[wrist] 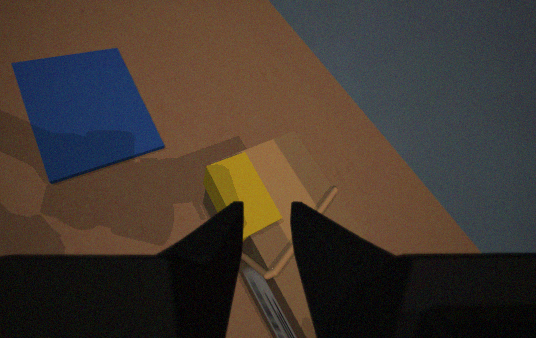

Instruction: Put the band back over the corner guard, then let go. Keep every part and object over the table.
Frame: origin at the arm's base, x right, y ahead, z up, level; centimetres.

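Seen in the pictures: gripper, fingertip midpoint: (267,211).
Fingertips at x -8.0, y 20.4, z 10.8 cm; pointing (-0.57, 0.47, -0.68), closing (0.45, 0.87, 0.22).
Note:
Offsets run from my fingertips to a thing's middle. "*": to the spot under its first point. Level surfaces: height alone.
The band {* dx -0.8, dy +12.5, dz -13.8 cm} (327,198), a thin tan cord bent into a V, shows at the lower middle of the wrist view. One arm runs up to the right, partly behind the right finger; the other goes behind the left finger. A yellow block {dx -4.9, dy +4.3, dz -16.0 cm} (254,192), apparently the corner guard, sits at the left side of a tan box {* dx -6.2, dy +9.8, dz -14.4 cm} (281,167). The band's bend lies below the yellow block in the view, apart from its visible top. My gripper (267,211) is open with a narrow gap and nothing between its fingers. The fingertips overlap the yellow block and box in the view; their height is unclear.
A flat blue square {* dx -32.3, dy -6.6, dz -27.4 cm} (90,95) lies on the brown table {dz -28.3 cm} (200,60) at the upper left. A grey metallic strip {* dx +5.8, dy +3.6, dz -20.9 cm} (267,302) shows between the fingers at the bottom. The table's edge runs diagonally down the right side, with blue-grey floor beyond it.

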